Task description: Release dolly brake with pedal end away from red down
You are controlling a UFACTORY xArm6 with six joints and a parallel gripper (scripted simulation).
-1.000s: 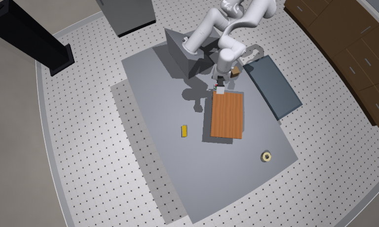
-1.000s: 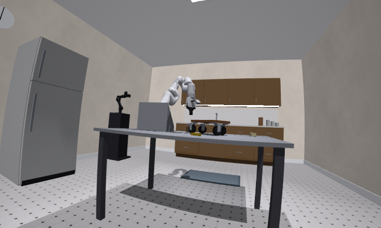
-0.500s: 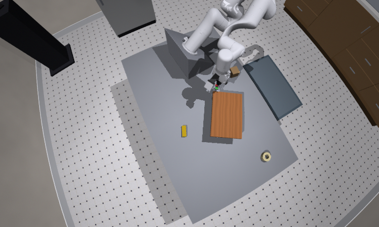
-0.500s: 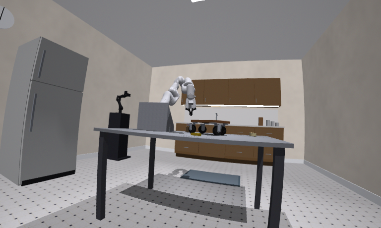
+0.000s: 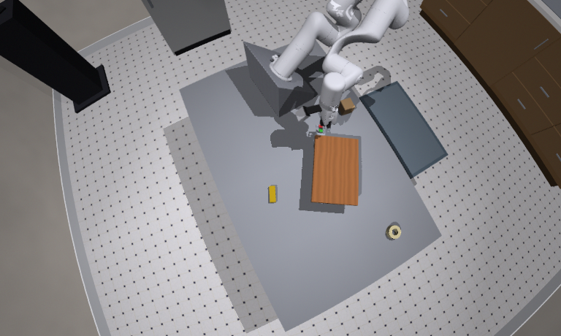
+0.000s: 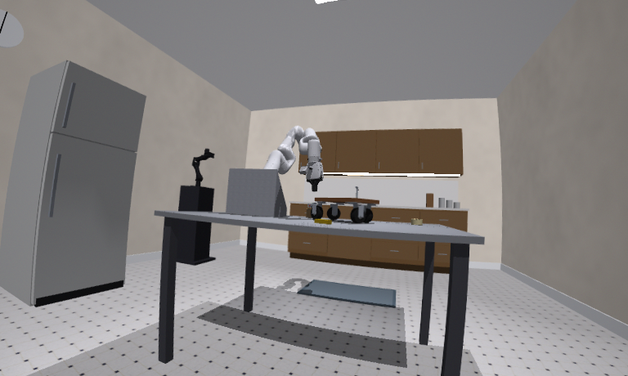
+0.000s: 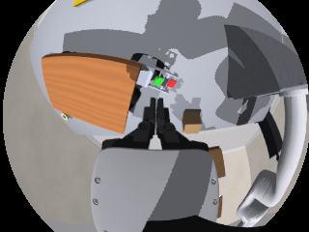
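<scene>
The brake pedal lies 1 cm behind my hand, 1 cm to the left of it and 10 cm below it. From my hand the other things lie so: yellow block 13 cm ahead, 34 cm to the right, 17 cm below; then brown block 6 cm behind, 22 cm to the left, 15 cm below.
</scene>
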